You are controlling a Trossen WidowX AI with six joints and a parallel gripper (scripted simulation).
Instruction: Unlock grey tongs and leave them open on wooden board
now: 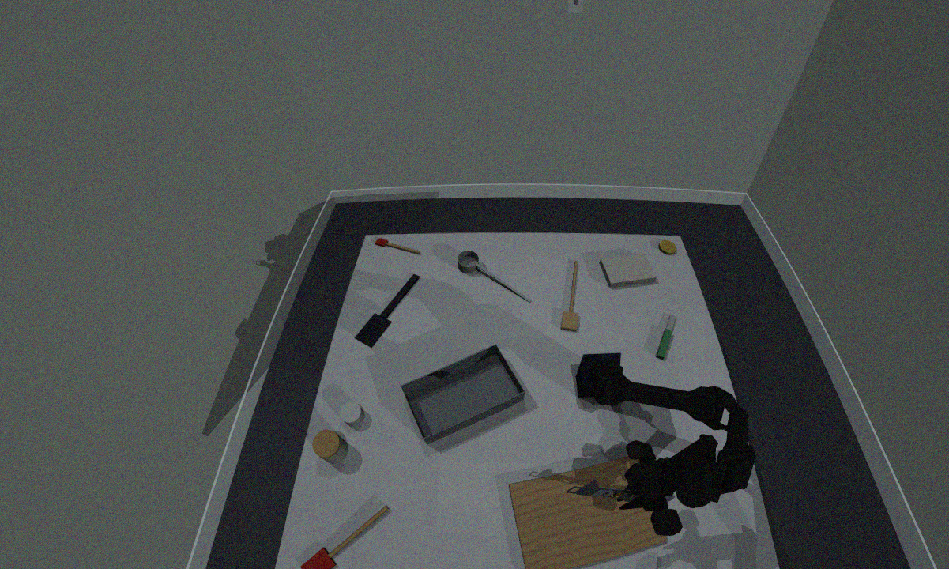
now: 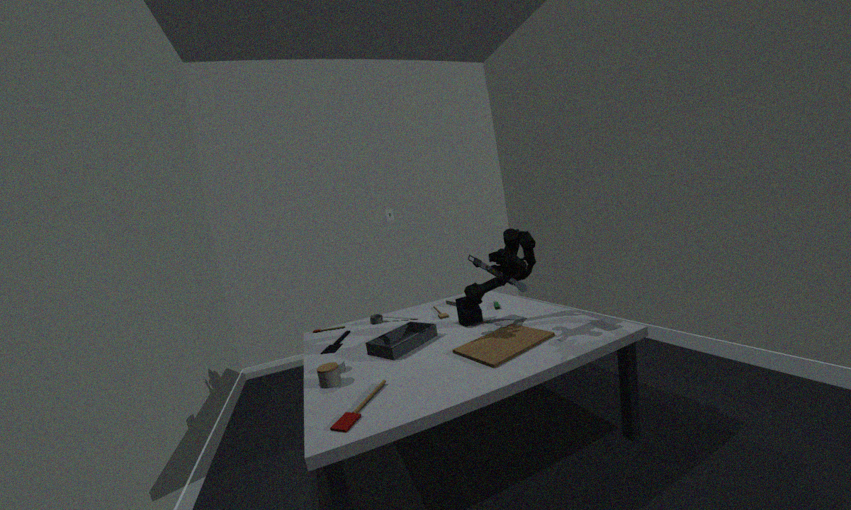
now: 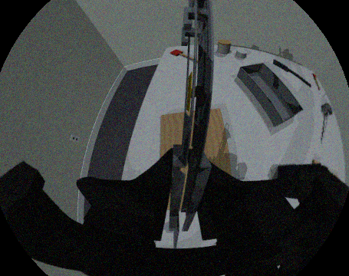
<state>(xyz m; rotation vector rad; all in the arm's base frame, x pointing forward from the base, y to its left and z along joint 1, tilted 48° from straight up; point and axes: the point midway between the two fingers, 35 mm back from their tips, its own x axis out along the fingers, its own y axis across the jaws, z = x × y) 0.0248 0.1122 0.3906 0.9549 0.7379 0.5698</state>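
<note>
Now: the wooden board 240 mm below my gripper tip, 20 mm ahead of it and 10 mm to the right of it. Also, from my gripper tip: red spatula (650 mm ahead, 240 mm below, 100 mm to the left); then wooden-lidded jar (710 mm ahead, 210 mm below, 170 mm to the right); then dark roasting tin (350 mm to the right, 340 mm ahead, 220 mm below).
</note>
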